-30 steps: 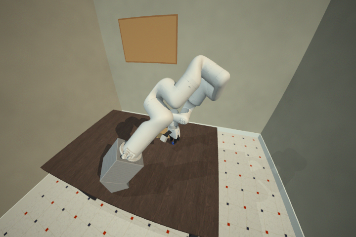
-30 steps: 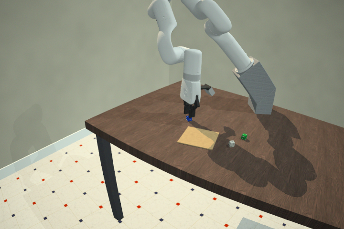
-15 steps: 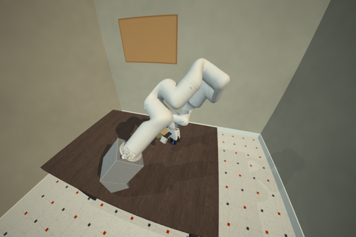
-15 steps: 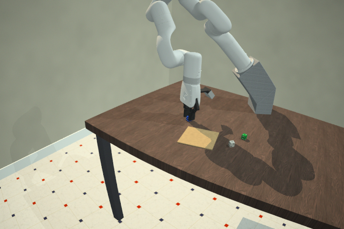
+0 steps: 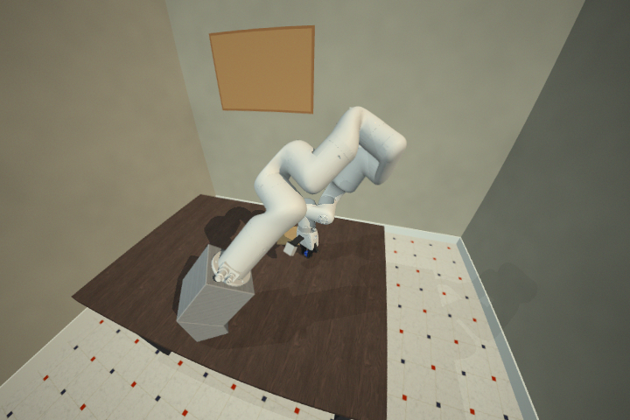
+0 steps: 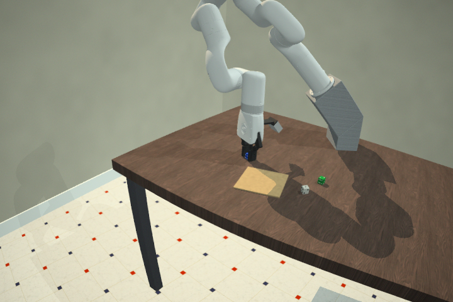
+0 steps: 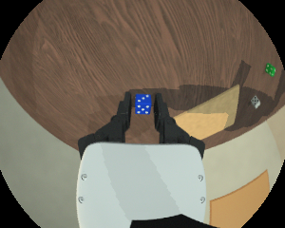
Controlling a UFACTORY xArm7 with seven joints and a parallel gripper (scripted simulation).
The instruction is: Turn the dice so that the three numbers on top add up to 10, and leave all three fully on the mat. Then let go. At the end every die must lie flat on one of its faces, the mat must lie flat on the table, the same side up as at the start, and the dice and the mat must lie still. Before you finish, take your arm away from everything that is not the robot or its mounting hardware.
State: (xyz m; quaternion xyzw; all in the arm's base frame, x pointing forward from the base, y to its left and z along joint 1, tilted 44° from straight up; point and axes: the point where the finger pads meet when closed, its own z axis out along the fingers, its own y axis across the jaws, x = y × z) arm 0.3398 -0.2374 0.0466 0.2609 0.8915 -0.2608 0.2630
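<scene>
Now: the blue die 1 cm below my hand. Also, from my hand: green die: 27 cm to the left, 6 cm ahead, 1 cm below; then tan mat: 13 cm ahead, 9 cm to the left, 2 cm below; then white die: 23 cm to the left, 14 cm ahead, 1 cm below.
</scene>
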